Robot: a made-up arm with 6 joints. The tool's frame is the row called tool. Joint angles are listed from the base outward. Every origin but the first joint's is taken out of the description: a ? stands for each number. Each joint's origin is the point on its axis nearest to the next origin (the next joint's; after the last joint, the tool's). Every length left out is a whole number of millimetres.
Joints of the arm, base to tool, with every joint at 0 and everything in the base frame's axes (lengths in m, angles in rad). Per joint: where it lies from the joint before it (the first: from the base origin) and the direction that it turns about. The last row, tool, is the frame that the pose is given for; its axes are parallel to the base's.
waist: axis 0 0 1 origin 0.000 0.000 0.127
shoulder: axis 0 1 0 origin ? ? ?
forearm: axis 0 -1 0 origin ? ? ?
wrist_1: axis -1 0 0 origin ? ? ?
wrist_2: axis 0 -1 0 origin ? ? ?
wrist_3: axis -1 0 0 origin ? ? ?
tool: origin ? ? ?
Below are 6 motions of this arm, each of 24 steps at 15 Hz.
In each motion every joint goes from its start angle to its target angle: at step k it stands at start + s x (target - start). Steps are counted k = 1, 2, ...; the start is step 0. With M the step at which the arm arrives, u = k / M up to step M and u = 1 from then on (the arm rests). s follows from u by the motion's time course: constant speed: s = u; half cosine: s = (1 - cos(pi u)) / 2; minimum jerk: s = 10 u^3 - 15 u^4 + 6 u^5.
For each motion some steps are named. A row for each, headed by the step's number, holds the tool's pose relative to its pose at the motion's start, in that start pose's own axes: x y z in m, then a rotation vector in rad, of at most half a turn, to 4 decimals.
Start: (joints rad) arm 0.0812 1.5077 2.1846 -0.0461 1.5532 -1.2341
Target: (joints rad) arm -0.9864 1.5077 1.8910 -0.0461 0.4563 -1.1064
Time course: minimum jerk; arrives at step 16
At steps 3, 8, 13, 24:
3: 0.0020 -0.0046 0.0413 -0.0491 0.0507 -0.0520
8: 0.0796 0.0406 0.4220 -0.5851 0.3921 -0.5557
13: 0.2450 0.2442 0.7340 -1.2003 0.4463 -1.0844
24: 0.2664 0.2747 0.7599 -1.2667 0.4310 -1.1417

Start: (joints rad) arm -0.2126 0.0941 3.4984 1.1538 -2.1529 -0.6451
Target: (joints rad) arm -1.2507 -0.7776 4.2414 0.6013 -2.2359 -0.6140
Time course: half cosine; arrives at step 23
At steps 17, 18, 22, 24:
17: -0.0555 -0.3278 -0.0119 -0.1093 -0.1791 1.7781
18: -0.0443 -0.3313 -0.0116 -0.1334 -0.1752 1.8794
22: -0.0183 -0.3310 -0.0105 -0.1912 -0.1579 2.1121
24: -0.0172 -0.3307 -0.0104 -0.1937 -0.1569 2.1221

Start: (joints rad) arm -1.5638 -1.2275 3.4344 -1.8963 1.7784 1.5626
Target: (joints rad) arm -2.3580 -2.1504 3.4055 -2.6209 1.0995 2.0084
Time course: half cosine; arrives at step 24
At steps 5, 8, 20, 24:
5: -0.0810 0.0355 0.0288 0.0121 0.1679 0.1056
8: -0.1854 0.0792 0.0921 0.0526 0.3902 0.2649
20: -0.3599 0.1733 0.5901 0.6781 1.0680 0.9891
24: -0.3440 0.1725 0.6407 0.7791 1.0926 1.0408

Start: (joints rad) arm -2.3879 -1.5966 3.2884 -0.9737 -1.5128 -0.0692
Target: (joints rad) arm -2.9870 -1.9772 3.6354 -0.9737 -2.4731 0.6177
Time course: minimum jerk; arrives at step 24
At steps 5, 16, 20, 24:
5: 0.0054 0.0256 0.0142 -0.0779 0.0311 0.0374
16: -0.0665 0.2720 0.1105 -0.9968 0.1881 0.3511
20: -0.1103 0.3087 0.1142 -1.2120 0.1875 0.3855
24: -0.1199 0.3148 0.1140 -1.2548 0.1864 0.3902

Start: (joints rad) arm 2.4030 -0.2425 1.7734 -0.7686 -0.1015 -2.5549
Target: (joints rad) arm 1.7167 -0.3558 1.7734 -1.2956 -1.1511 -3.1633
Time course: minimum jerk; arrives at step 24
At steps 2, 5, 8, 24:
2: 0.0004 -0.0011 -0.0004 0.0025 -0.0042 -0.0045
5: 0.0046 -0.0138 -0.0049 0.0309 -0.0547 -0.0559
8: 0.0141 -0.0466 -0.0134 0.0959 -0.1896 -0.1733
24: 0.0335 -0.2492 0.0125 0.2917 -1.1702 -0.5210

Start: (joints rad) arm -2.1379 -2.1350 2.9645 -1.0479 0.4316 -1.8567
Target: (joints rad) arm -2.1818 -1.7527 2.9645 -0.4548 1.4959 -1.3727
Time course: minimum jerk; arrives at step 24
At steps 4, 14, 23, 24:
4: -0.0070 0.0049 0.0052 -0.0400 0.0064 0.0308
14: -0.1308 0.0861 0.0664 -0.7036 0.1832 0.5150
23: -0.1982 0.1248 0.0794 -0.9988 0.3407 0.7640
24: -0.1983 0.1249 0.0794 -0.9993 0.3410 0.7645

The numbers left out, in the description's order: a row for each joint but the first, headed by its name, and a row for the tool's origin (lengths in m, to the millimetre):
shoulder: 0.000 0.000 0.000
forearm: 0.000 0.000 0.393
wrist_1: 0.489 0.000 0.000
wrist_2: 0.000 -0.204 0.000
wrist_3: 0.000 0.000 0.000
tool: 0.000 0.000 0.000

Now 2 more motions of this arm.
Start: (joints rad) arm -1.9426 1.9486 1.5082 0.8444 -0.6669 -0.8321
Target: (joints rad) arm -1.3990 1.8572 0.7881 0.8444 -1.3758 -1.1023
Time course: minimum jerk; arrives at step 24
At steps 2, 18, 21, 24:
2: 0.0000 0.0026 -0.0010 -0.0021 0.0044 -0.0012
18: -0.0814 0.3520 -0.2831 -0.5128 0.4739 -0.5061
21: -0.0954 0.3702 -0.3181 -0.5710 0.4790 -0.5809
24: -0.0981 0.3732 -0.3246 -0.5817 0.4790 -0.5949

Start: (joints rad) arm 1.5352 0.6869 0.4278 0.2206 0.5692 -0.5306
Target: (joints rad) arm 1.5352 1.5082 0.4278 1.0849 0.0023 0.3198
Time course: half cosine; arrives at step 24
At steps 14, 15, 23, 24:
14: -0.0110 -0.0616 -0.3307 -0.9007 0.9209 0.2212
15: -0.0211 -0.0647 -0.3661 -0.9825 1.0036 0.2797
23: -0.0995 -0.0703 -0.5393 -1.3514 1.3607 0.6695
24: -0.1009 -0.0703 -0.5417 -1.3561 1.3650 0.6762

